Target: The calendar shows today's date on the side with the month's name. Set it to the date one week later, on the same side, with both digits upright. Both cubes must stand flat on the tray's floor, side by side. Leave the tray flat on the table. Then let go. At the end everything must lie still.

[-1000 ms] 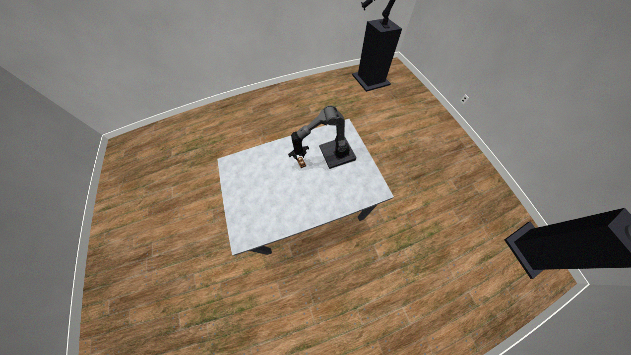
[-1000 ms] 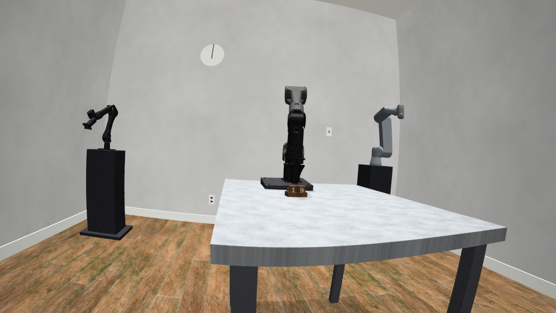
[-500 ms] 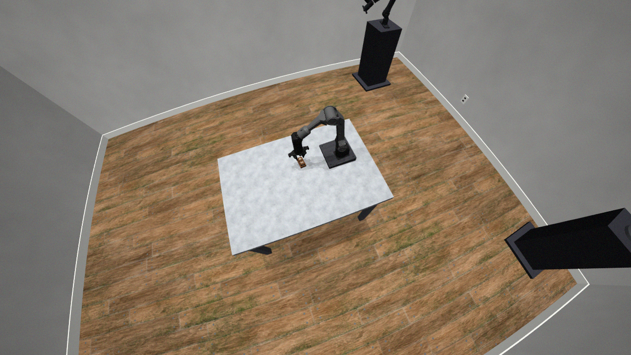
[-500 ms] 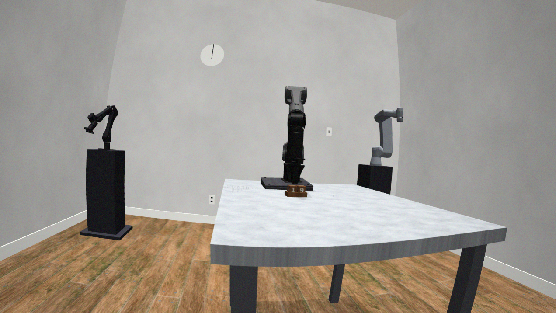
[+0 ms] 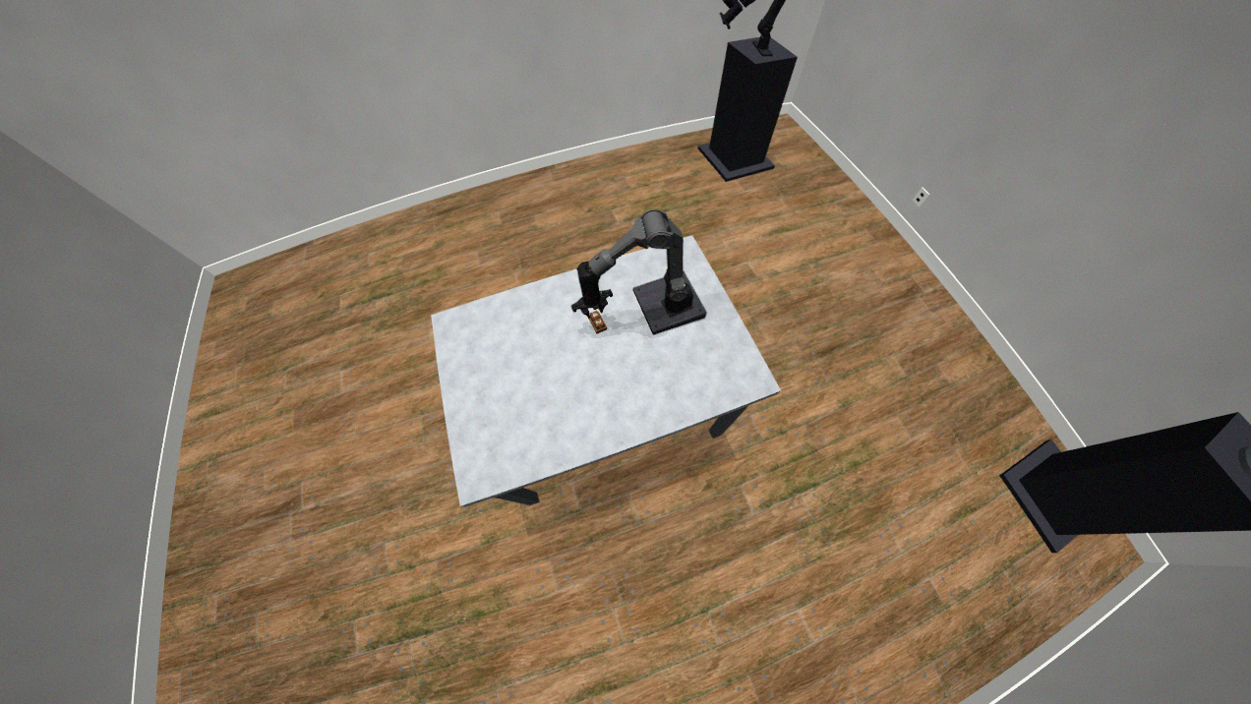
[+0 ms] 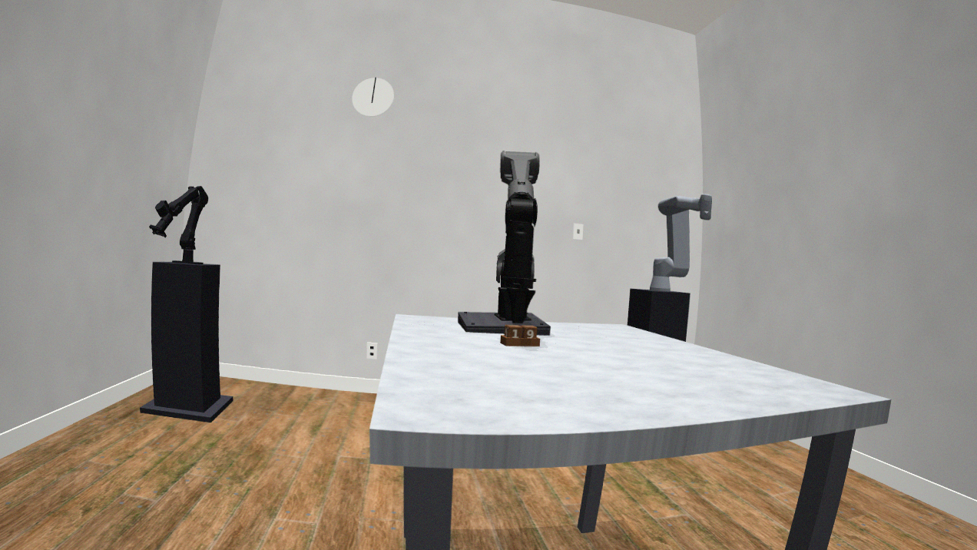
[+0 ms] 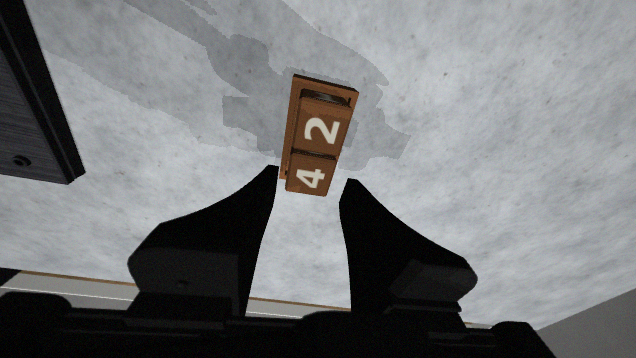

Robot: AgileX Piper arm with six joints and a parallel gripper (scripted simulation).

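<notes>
Right now the brown cube is 3 cm below my hand. Round my hand: tray (2 cm to the left, 4 cm below).
</notes>
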